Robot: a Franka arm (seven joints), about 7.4 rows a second.
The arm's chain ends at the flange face. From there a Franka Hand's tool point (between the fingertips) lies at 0.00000 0.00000 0.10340 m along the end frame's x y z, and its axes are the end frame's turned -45 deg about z.
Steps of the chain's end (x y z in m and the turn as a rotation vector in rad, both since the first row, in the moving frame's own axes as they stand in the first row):
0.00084, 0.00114, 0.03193, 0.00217, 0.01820, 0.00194
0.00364, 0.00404, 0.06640, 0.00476, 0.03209, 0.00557
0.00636, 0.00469, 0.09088, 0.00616, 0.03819, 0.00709
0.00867, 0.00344, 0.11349, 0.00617, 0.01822, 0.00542
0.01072, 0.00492, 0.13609, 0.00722, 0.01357, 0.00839
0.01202, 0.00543, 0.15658, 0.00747, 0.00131, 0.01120
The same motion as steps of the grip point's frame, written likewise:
0.00128, 0.00257, 0.03191, -0.01133, 0.01440, 0.00194
0.00241, 0.00744, 0.06635, -0.01933, 0.02606, 0.00557
0.00441, 0.01017, 0.09080, -0.02265, 0.03136, 0.00709
0.00548, 0.00945, 0.11347, -0.00852, 0.01725, 0.00542
0.00562, 0.01153, 0.13608, -0.00449, 0.01470, 0.00839
0.00530, 0.01189, 0.15658, 0.00436, 0.00621, 0.01120

